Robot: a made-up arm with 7 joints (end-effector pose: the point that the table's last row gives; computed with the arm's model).
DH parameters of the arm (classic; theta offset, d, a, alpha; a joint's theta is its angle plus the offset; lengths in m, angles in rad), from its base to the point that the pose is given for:
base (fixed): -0.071 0 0 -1.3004
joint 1: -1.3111 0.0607 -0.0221 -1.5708
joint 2: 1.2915 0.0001 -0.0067 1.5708
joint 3: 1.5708 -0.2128 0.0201 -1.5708
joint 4: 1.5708 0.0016 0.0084 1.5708
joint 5: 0 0.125 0 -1.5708
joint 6: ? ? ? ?
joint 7: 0 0 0 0
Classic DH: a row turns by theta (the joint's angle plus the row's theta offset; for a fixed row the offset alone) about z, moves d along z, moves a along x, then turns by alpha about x.
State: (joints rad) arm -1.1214 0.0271 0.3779 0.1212 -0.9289 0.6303 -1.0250
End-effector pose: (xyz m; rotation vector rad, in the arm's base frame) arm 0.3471 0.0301 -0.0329 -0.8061 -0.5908 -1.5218
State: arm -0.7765 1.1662 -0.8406 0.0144 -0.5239 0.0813 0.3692
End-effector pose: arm 0.2724 0.1665 -0.1322 0.7969 0.0357 -0.1990
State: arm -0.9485 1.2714 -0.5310 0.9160 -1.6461 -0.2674 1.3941
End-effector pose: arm 0.2801 0.3466 -0.0268 -0.4170 -0.0647 1.9096
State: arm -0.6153 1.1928 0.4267 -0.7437 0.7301 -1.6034 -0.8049
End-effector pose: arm 0.1260 0.1406 -0.0031 -2.3443 0.9497 0.8321
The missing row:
joint 6: -1.5708 0 0.064 1.5708
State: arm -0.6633 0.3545 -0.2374 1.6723 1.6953 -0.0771 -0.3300
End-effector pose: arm 0.1709 0.1851 -0.3500 1.7680 1.3645 -1.3471
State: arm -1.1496 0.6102 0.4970 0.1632 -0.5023 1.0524 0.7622
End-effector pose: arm 0.3318 0.1999 0.0058 -0.2241 0.1953 0.8191
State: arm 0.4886 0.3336 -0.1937 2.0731 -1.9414 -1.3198 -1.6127
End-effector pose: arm -0.2604 0.2258 -0.1566 0.2942 1.1450 0.3207
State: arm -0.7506 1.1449 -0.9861 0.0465 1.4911 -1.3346 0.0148
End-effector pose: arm 0.1820 0.1727 -0.1939 1.7489 -0.8014 -2.4799
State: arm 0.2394 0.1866 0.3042 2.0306 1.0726 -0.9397 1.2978
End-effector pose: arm -0.1974 0.0824 -0.3181 0.7988 1.2210 0.3332
